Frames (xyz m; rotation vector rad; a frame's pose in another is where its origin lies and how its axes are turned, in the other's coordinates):
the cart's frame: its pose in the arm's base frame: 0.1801 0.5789 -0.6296 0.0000 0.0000 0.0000
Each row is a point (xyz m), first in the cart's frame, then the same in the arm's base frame.
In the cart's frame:
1: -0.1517 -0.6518 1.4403
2: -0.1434 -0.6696 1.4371
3: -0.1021 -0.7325 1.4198
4: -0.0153 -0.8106 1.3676
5: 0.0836 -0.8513 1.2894
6: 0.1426 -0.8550 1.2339
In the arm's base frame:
1: 0.0284 -0.0729 0.8107
2: 0.0367 -0.0907 0.8075
3: 0.0780 -0.1536 0.7902
4: 0.1648 -0.2317 0.7380
5: 0.2637 -0.2724 0.6598
6: 0.3227 -0.2761 0.6043

